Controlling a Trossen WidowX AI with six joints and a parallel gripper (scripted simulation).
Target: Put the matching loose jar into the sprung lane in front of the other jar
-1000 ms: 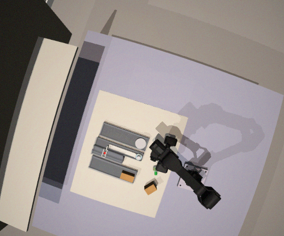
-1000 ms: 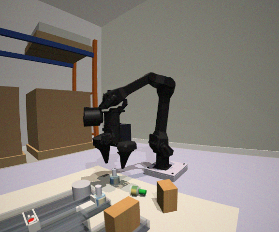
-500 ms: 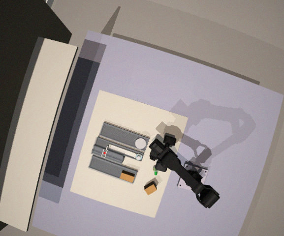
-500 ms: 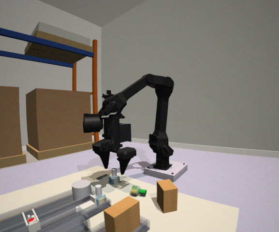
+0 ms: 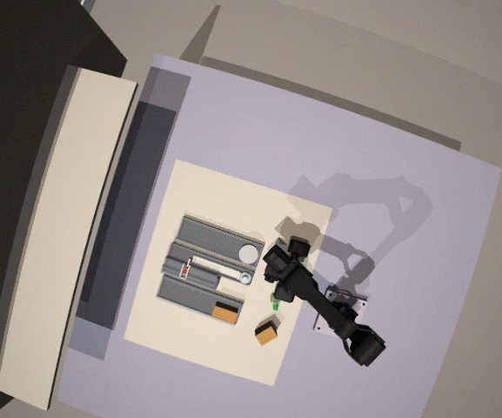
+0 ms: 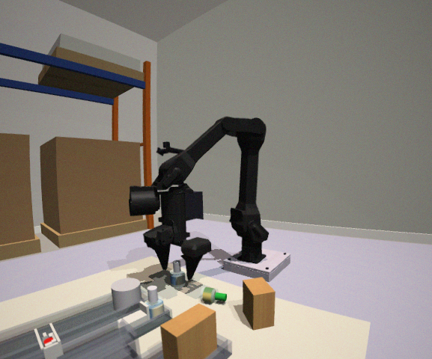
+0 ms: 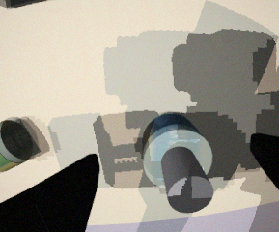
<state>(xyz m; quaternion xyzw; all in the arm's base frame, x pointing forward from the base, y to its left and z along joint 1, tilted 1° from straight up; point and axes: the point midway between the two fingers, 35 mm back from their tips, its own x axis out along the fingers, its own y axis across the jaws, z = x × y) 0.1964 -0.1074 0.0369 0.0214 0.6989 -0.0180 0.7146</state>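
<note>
My gripper tip is now 140 mm short of the grey cylinder and 10 mm to the left of it. From my gripper tip the other things lie so: red mark 320 mm ahead, 90 mm to the left, 40 mm above.
</note>
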